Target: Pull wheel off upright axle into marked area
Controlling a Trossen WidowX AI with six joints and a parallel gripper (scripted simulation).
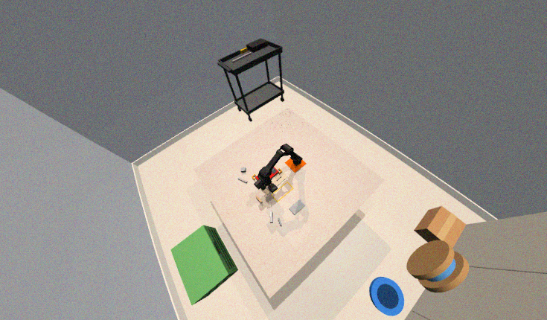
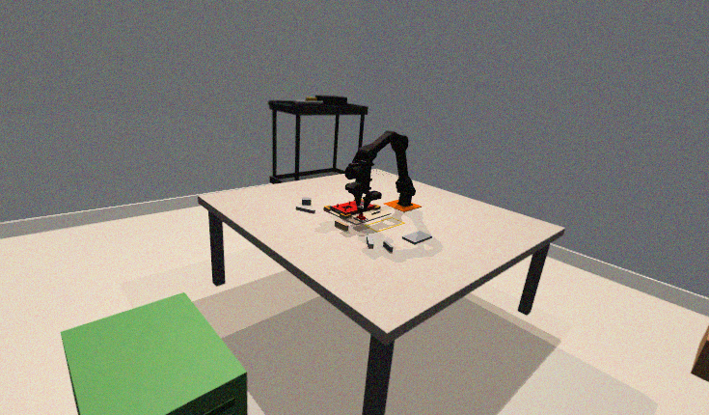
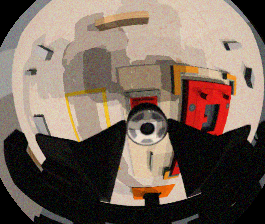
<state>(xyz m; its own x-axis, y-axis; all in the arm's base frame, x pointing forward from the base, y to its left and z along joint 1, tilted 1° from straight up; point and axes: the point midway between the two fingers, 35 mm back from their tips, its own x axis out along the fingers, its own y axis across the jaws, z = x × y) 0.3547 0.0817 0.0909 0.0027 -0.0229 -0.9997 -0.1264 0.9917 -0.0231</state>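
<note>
Right now my gripper tip is 20 mm above the upright axle.
</note>
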